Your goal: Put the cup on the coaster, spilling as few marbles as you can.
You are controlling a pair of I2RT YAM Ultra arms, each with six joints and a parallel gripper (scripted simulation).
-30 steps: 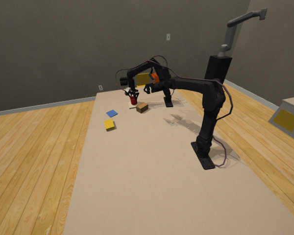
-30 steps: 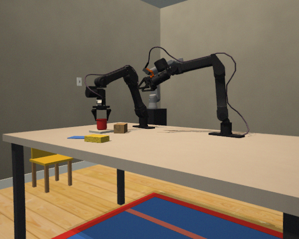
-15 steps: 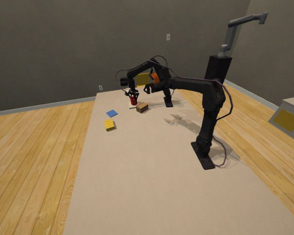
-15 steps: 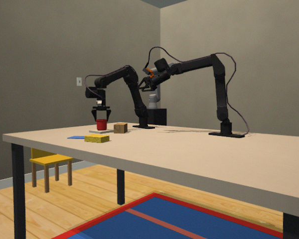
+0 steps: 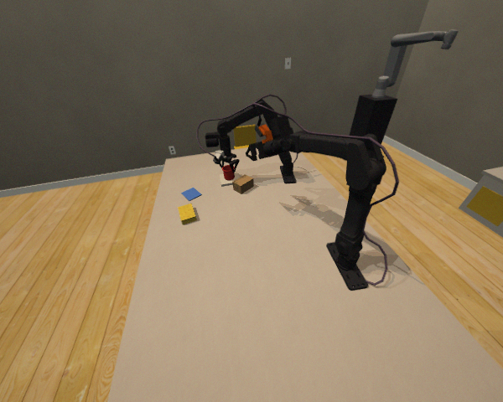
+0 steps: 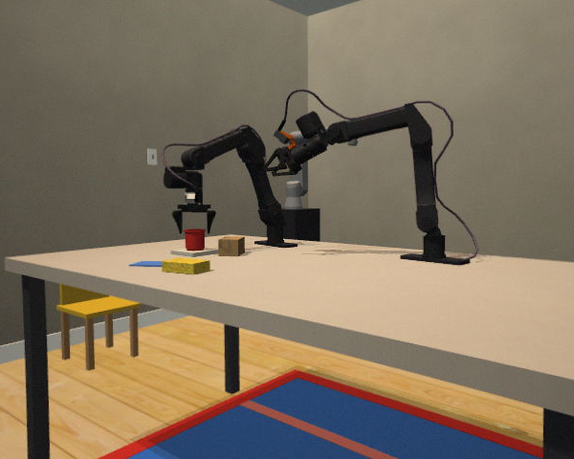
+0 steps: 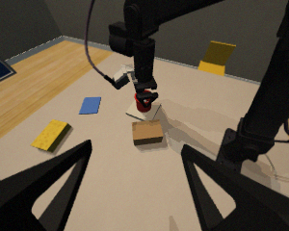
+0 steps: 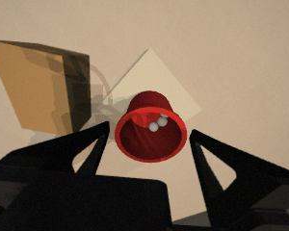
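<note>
Right now my right hand is 30 mm above the red cup. From my right hand the other things lie so: brown box: 110 mm to the left, 70 mm behind, 50 mm below; then coaster: 70 mm below; then flat blue square: 230 mm ahead, 90 mm to the left, 80 mm below.
</note>
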